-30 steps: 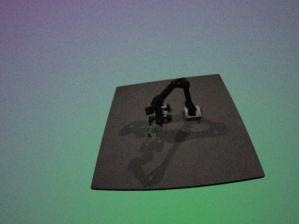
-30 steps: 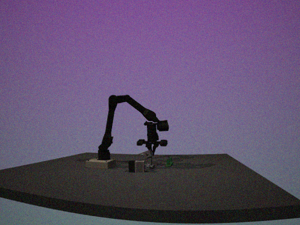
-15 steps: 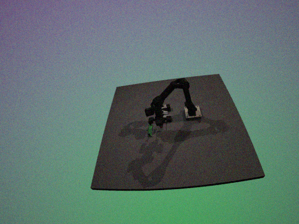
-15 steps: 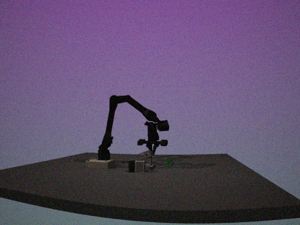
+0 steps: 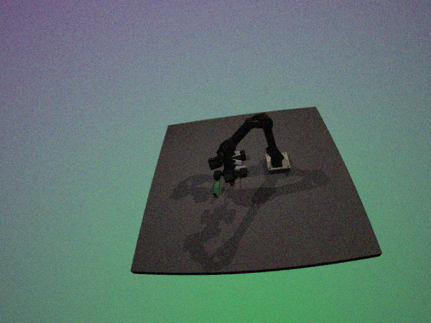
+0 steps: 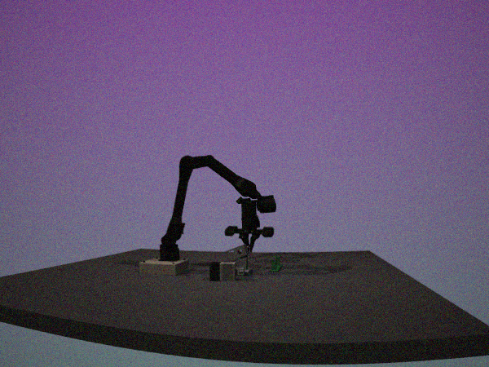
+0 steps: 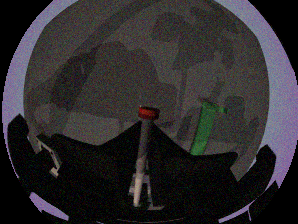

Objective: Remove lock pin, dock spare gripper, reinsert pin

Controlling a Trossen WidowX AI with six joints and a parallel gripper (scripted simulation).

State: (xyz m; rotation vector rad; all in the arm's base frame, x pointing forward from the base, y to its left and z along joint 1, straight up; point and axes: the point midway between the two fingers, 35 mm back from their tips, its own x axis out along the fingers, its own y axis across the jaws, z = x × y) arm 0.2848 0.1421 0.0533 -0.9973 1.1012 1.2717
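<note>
The green cradle is 11 cm ahead of my gripper tip, 4 cm to the right of it and 4 cm below it. The rest, counted from my gripper tip: mount: 15 cm to the right, 2 cm behind, 1 cm below; spare gripper: 27 cm to the right, 4 cm behind, 3 cm below.
</note>
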